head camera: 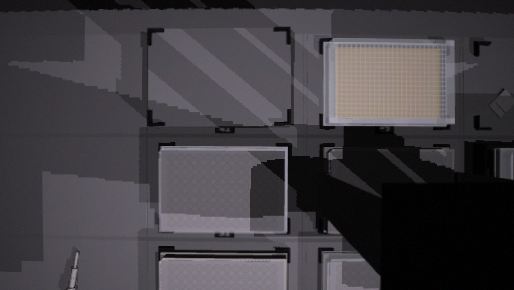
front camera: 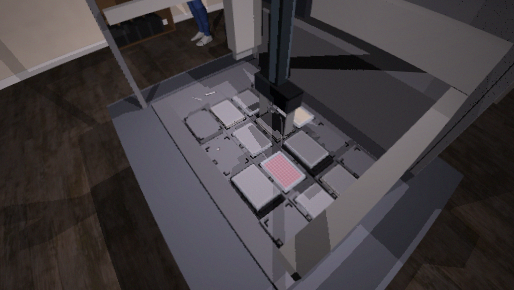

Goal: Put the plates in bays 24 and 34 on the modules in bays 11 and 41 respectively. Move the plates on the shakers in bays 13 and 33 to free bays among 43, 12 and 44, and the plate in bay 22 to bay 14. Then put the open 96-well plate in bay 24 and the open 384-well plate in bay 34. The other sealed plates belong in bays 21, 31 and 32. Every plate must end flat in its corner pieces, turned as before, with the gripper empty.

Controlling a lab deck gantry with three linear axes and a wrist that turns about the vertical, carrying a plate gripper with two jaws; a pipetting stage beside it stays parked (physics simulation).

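Seen in the pictures: gripper, between the fingertips: [front camera: 274,125]; robot's base, origin of its link: [front camera: 186,122].
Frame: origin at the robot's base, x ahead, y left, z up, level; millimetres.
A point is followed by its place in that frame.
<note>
My gripper [front camera: 276,124] @[x 228, y 257, z 7 mm] hangs over the middle of the deck in the front view, jaws apart and empty. A sealed plate [front camera: 270,128] @[x 236, y 229, z 14 mm] [head camera: 390,162] @[x 226, y 285, z 14 mm] lies in bay 32, partly covered. Sealed plates also lie in bay 31 [front camera: 247,101] @[x 63, y 250, z 14 mm] [head camera: 205,185] @[x 48, y 262, z 14 mm], bay 21 [front camera: 228,113] @[x 74, y 151, z 14 mm] [head camera: 222,275] @[x 64, y 175, z 14 mm] and bay 22 [front camera: 251,139] @[x 234, y 144, z 14 mm] [head camera: 357,272] @[x 195, y 178, z 14 mm]. The yellow 384-well plate [front camera: 303,117] @[x 269, y 367, z 12 mm] [head camera: 387,82] @[x 223, y 363, z 14 mm] is in bay 42, the pink 96-well plate [front camera: 283,171] @[x 400, y 146, z 14 mm] in bay 23. Plates sit on the shakers in bay 13 [front camera: 256,186] @[x 399, y 41, z 37 mm] and bay 33 [front camera: 306,148] @[x 391, y 253, z 36 mm], and in bay 24 [front camera: 314,201] @[x 534, y 144, z 29 mm] and bay 34 [front camera: 339,178] @[x 531, y 258, z 29 mm].
The modules in bay 11 [front camera: 201,125] @[x 69, y 35, z 19 mm] and bay 41 [head camera: 220,77] @[x 62, y 365, z 19 mm] bear no plate. Bays 12 [front camera: 227,154] @[x 227, y 46, z 0 mm], 14 [front camera: 285,222] @[x 525, y 44, z 14 mm] and 44 [front camera: 357,160] @[x 523, y 368, z 14 mm] show corner pieces without plates. A dark block covers the lower right of the head view. A frame beam [front camera: 390,155] @[x 612, y 84, z 400 mm] crosses the front view.
</note>
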